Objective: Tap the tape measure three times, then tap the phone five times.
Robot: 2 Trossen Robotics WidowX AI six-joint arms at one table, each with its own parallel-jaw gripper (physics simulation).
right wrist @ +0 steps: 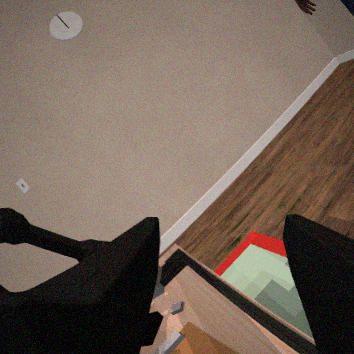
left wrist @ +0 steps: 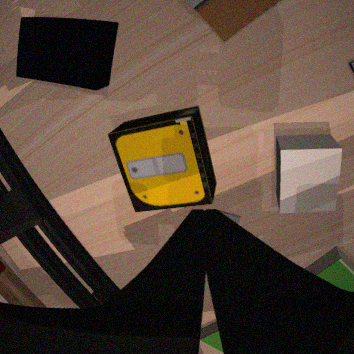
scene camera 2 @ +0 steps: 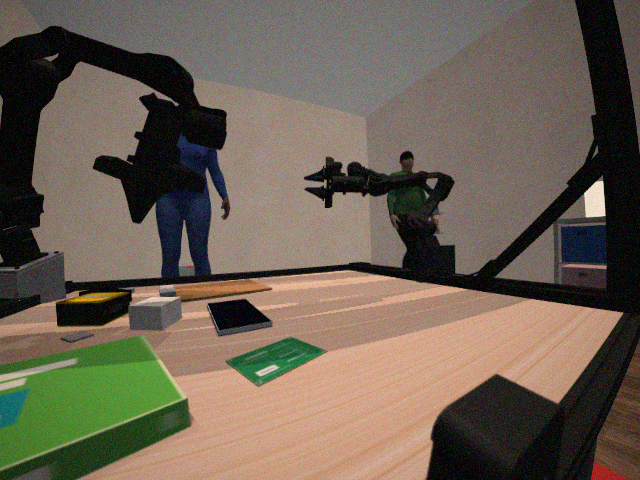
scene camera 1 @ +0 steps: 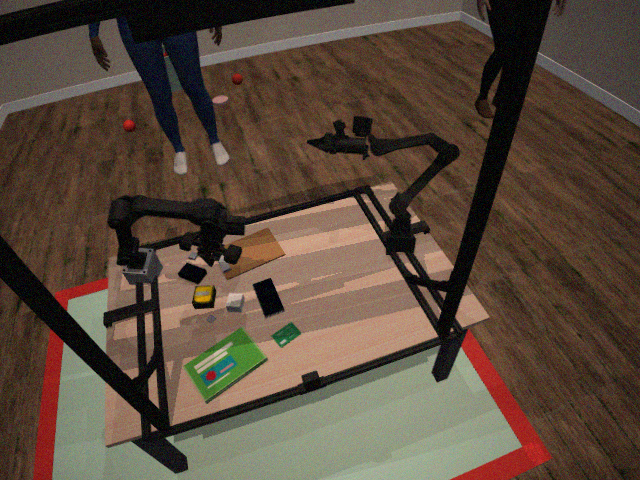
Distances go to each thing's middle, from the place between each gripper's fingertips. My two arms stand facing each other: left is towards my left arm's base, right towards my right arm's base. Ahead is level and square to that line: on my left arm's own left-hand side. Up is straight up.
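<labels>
White-grey block (scene camera 2: 156,313): my left gripper is 13 cm above it, 6 cm past it and 5 cm to the left of it. Measured from my left hand, the phone (scene camera 2: 229,317) is 16 cm to the right, 15 cm below and 4 cm behind; the brown board (scene camera 1: 259,248) is 18 cm ahead, 14 cm below and 9 cm to the right.
White-grey block, from my right hand: 45 cm behind, 31 cm to the left, 30 cm below. Phone, from my right hand: 44 cm behind, 20 cm to the left, 31 cm below. As for the brown board, my right hand is 22 cm past it, 27 cm to the right of it and 31 cm above it.
</labels>
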